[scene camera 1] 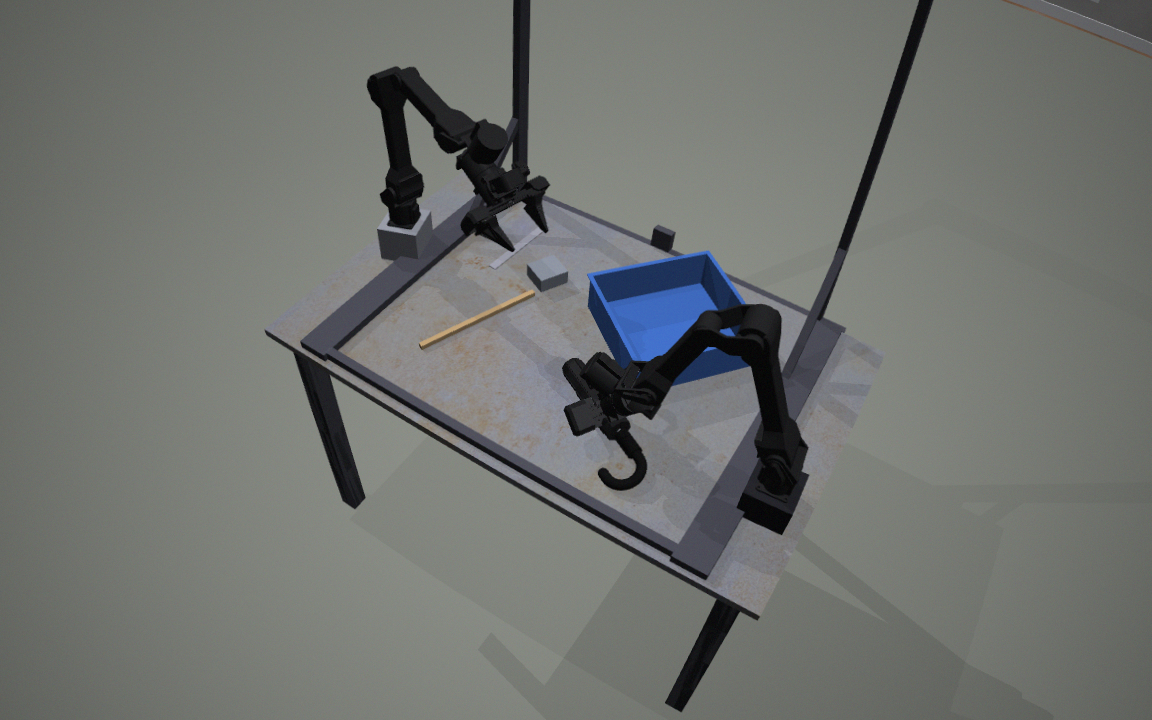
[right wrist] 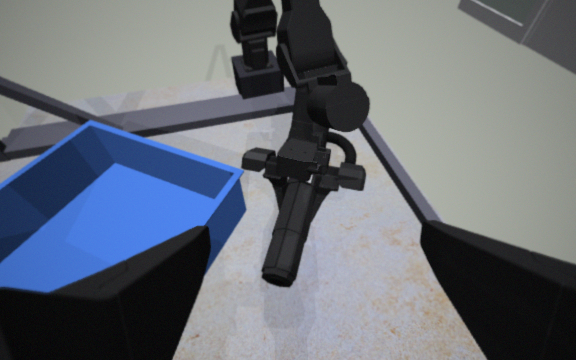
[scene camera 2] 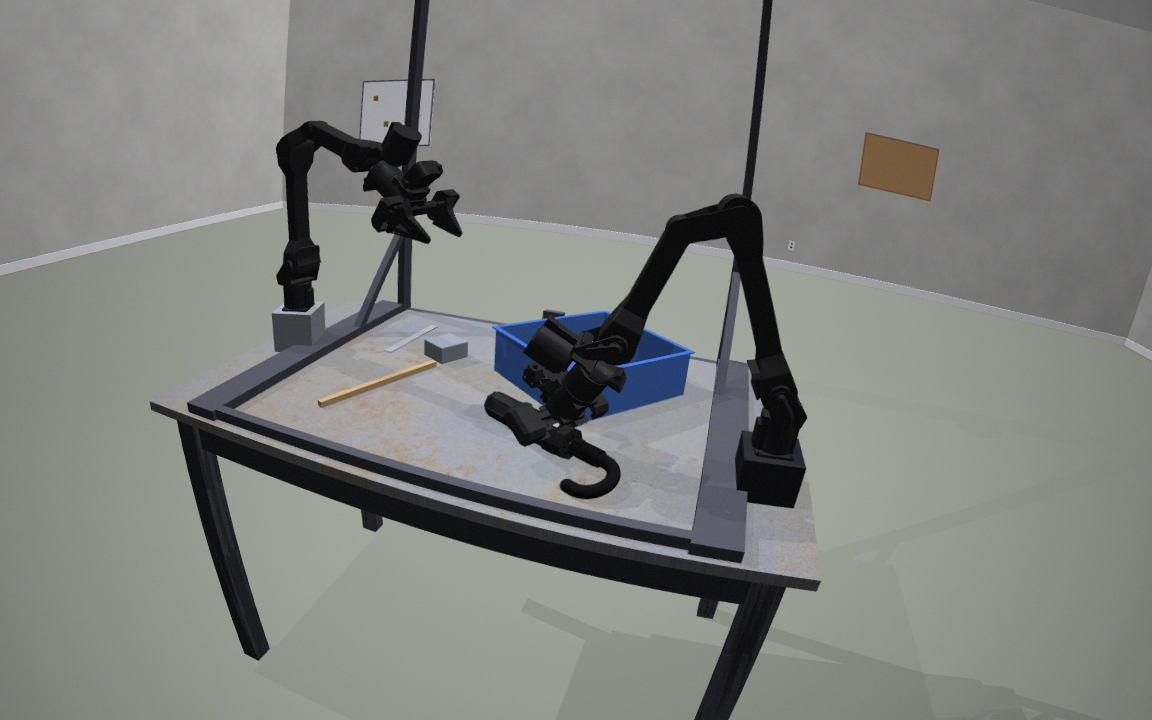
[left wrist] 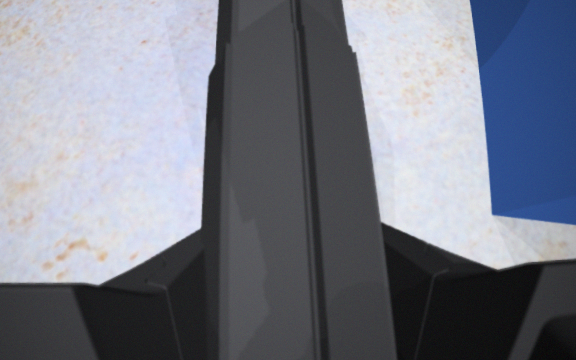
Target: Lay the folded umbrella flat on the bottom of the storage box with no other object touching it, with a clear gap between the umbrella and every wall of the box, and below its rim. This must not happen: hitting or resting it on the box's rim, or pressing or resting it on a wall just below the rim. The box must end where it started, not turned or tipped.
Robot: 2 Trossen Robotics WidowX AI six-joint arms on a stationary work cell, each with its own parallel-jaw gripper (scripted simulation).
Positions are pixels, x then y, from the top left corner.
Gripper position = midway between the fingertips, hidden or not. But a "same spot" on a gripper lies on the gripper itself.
left gripper: scene camera 1 597, 409; right wrist 296, 218; scene camera 2 536, 437; left wrist 290, 227
right gripper: scene camera 1; right wrist; scene camera 2 445, 238; not seen in the left wrist view (out of frame)
blue storage box: scene camera 1 655, 303; right wrist; scene camera 2; left wrist 519, 56
same spot on blue storage box: [scene camera 2: 660, 378] = [right wrist: 134, 155]
same spot on right gripper: [right wrist: 147, 299] = [scene camera 1: 536, 212]
